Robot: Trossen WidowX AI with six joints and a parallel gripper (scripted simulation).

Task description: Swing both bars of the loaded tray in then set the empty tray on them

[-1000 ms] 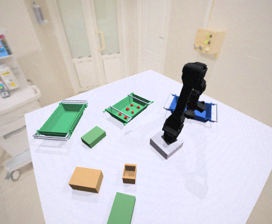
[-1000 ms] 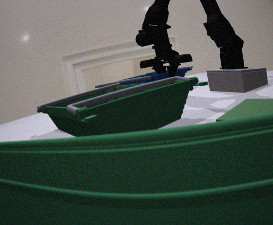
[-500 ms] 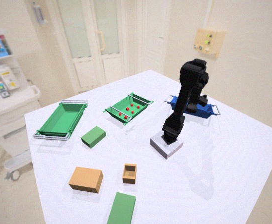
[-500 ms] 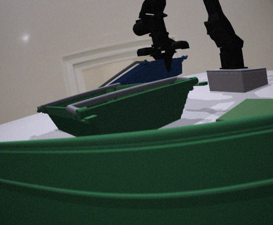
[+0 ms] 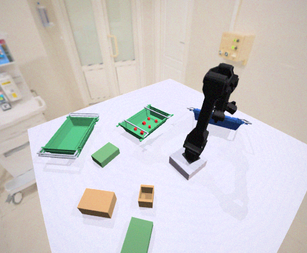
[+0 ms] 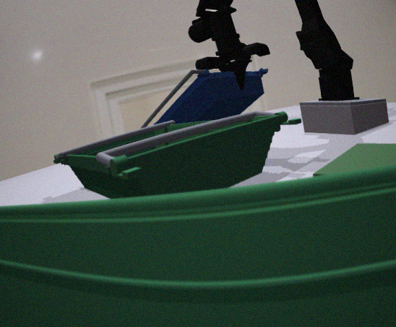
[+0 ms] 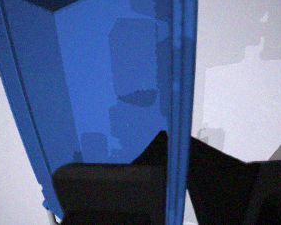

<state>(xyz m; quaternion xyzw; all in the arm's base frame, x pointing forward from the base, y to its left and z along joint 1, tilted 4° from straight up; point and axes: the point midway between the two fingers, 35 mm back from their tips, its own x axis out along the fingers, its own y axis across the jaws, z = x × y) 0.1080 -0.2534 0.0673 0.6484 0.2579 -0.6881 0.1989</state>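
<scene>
Right now my gripper tip is 50 mm short of the blue tray, 60 mm to the left of it and 10 mm above it. From my gripper tip the other things lie so: open box 170 mm behind, 520 mm to the left, 80 mm below.
</scene>
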